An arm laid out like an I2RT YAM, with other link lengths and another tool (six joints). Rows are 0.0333 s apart.
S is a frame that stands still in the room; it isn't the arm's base.
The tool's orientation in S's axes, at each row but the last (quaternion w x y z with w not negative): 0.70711 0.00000 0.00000 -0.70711; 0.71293 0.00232 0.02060 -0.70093; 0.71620 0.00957 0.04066 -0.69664; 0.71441 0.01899 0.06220 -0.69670; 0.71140 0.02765 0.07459 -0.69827; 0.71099 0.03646 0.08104 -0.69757; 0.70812 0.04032 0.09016 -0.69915; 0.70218 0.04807 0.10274 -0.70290; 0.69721 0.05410 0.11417 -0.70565; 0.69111 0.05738 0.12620 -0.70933; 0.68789 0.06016 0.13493 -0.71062
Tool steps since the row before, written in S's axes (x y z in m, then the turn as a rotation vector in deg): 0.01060 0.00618 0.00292 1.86 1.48 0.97; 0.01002 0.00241 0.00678 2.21 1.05 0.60; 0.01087 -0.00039 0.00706 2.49 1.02 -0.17; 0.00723 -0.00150 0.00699 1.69 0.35 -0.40; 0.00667 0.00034 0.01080 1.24 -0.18 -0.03; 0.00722 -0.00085 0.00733 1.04 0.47 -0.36; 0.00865 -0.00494 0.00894 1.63 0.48 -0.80; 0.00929 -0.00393 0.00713 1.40 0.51 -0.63; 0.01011 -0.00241 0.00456 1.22 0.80 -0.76; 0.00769 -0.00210 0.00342 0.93 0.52 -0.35; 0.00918 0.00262 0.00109 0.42 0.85 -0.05
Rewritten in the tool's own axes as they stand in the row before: -0.00618 0.01060 0.00292 -1.48 1.86 0.97; -0.00246 0.00988 0.00696 -1.03 2.21 0.62; 0.00017 0.01054 0.00755 -0.94 2.52 -0.13; 0.00084 0.00676 0.00755 -0.27 1.72 -0.33; -0.00181 0.00596 0.01106 0.20 1.23 0.08; -0.00028 0.00674 0.00782 -0.39 1.07 -0.36; 0.00326 0.00792 0.01029 -0.31 1.69 -0.76; 0.00224 0.00869 0.00849 -0.38 1.45 -0.61; 0.00105 0.00969 0.00582 -0.63 1.28 -0.82; 0.00086 0.00734 0.00455 -0.45 0.95 -0.38; -0.00324 0.00896 0.00124 -0.82 0.41 -0.24
